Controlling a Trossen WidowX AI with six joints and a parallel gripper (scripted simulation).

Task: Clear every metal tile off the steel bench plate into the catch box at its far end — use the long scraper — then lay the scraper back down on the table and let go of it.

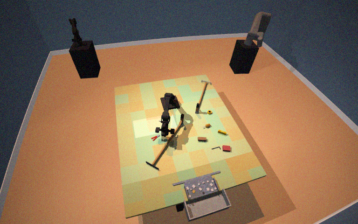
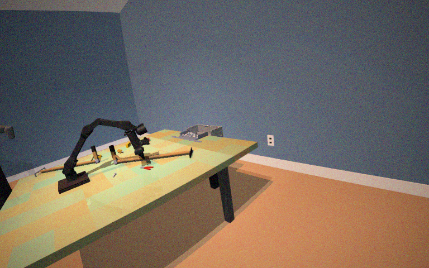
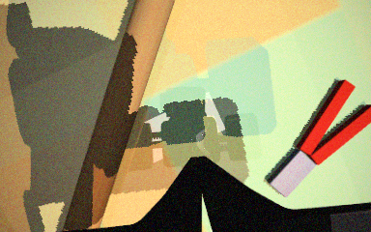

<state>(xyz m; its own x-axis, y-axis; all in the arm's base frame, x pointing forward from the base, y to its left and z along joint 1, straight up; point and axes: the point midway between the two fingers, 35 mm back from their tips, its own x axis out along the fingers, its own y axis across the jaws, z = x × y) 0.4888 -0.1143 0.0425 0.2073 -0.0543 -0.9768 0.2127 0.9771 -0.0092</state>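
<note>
Now: gripper tip 5 cm short of the long scraper, 3 cm to the right of it and 3 cm below it. From my gripper tip the other things lie so: orange screwdriver (10 cm behind, 47 cm to the left, 2 cm below); hex key (18 cm ahead, 52 cm to the left, 3 cm below); brown block (6 cm ahead, 38 cm to the left, 2 cm below).
</note>
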